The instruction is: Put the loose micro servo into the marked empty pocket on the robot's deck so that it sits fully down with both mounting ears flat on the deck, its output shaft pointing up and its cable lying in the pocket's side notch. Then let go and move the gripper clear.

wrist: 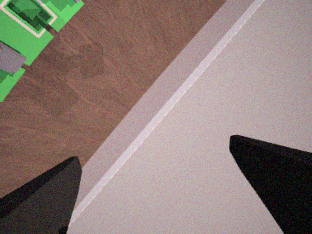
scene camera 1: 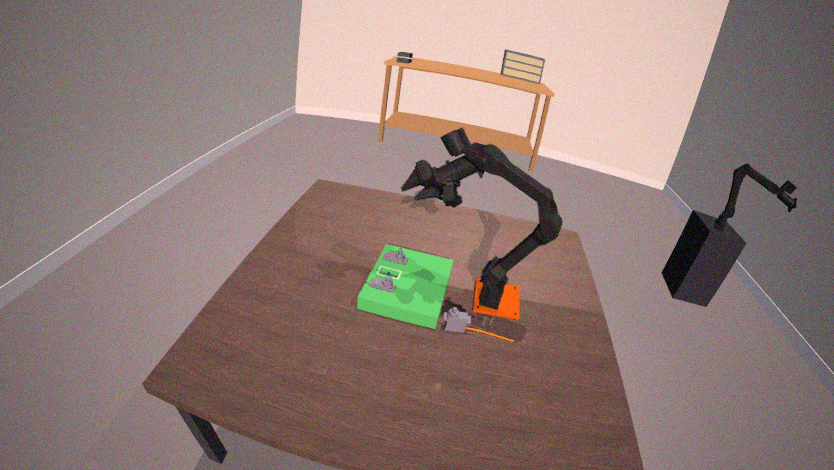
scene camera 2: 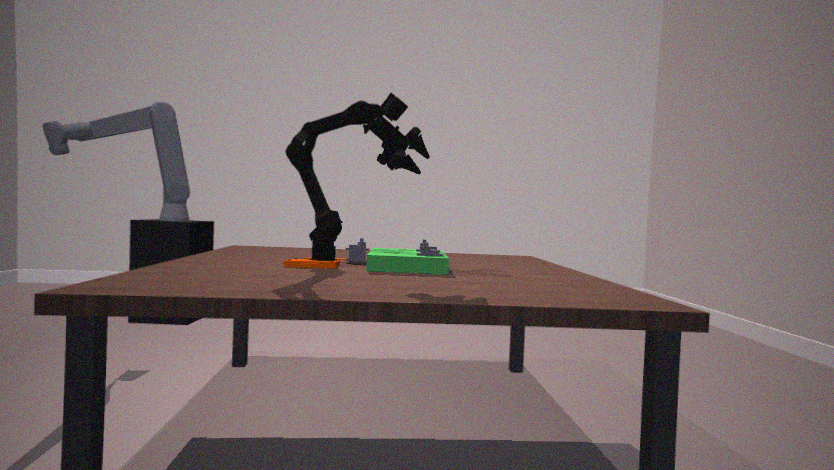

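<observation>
Green deck [scene camera 1: 420, 290], [scene camera 2: 378, 259]. Gripper [scene camera 1: 408, 194], [scene camera 2: 424, 165], [wrist: 157, 153]: open, holding nothing.
</observation>
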